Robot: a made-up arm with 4 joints.
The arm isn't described. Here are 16 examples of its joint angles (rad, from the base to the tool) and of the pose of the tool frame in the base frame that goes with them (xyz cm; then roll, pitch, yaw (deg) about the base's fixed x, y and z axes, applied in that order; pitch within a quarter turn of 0, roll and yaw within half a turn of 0).
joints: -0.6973 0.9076 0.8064 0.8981
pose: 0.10 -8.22 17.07 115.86 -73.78 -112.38
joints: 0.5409 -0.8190 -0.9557 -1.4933
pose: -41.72 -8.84 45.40 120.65 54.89 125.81
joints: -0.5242 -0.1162 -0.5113 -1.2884
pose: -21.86 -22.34 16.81 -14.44 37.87 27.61
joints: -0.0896 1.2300 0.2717 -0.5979
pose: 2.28 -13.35 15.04 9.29 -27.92 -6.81
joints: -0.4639 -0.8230 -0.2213 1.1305
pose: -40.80 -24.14 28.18 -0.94 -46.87 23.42
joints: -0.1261 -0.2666 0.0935 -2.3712
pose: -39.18 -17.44 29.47 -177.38 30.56 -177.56
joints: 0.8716 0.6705 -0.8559 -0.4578
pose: -23.27 -16.93 13.16 -9.13 -6.83 3.40
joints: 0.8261 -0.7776 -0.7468 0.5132
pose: -40.97 -2.13 47.36 23.38 16.68 -14.30
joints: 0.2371 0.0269 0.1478 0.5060
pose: -39.76 -11.93 21.68 -1.80 -13.62 -13.24
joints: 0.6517 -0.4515 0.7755 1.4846
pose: -42.12 -1.15 52.98 -31.50 2.05 -28.35
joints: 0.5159 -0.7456 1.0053 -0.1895
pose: -36.78 0.11 65.83 -125.29 40.99 -148.53
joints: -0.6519 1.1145 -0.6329 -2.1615
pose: 9.19 -8.40 35.58 -32.93 3.30 17.01
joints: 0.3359 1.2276 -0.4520 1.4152
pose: 4.31 -20.20 20.41 -164.91 -24.75 171.91
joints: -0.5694 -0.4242 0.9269 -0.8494
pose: -45.99 -18.39 31.31 -68.84 64.92 -80.13
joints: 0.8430 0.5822 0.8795 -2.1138
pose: -34.26 -0.62 30.83 -155.73 21.82 131.06
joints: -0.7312 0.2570 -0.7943 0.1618
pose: 0.47 -12.45 20.75 -77.18 -55.76 119.71
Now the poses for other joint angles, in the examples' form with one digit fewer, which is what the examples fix.
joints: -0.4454 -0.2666 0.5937 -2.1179
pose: -39.5 -19.1 28.5 -164.4 39.4 -176.6
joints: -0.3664 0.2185 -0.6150 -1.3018
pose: -13.7 -18.8 15.9 -16.5 22.1 26.8
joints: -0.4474 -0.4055 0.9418 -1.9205
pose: -43.6 -16.1 35.3 -152.2 29.7 178.7
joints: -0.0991 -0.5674 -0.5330 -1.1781
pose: -41.8 -19.4 29.5 25.3 69.6 45.5
